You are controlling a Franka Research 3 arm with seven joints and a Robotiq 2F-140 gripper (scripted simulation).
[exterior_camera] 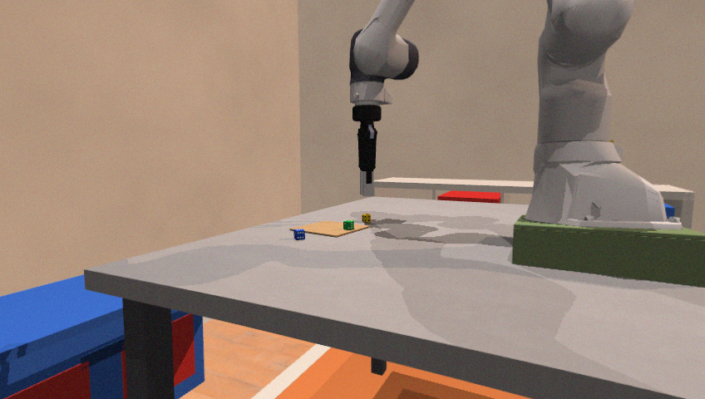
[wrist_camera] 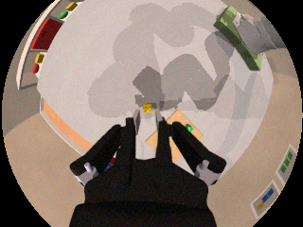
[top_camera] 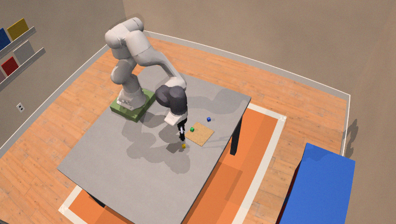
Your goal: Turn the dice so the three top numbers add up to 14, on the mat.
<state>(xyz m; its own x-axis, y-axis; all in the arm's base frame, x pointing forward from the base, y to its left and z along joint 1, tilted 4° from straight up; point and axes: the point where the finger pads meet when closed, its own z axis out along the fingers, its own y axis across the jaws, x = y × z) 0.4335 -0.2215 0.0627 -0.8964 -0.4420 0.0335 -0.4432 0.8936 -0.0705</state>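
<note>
My gripper is now 90 mm above the yellow die. From my hand the other things lie so: tan mat (60 mm ahead, 120 mm to the left, 100 mm below); then blue die (90 mm ahead, 250 mm to the left, 90 mm below); then green die (10 mm ahead, 130 mm to the left, 90 mm below).
</note>
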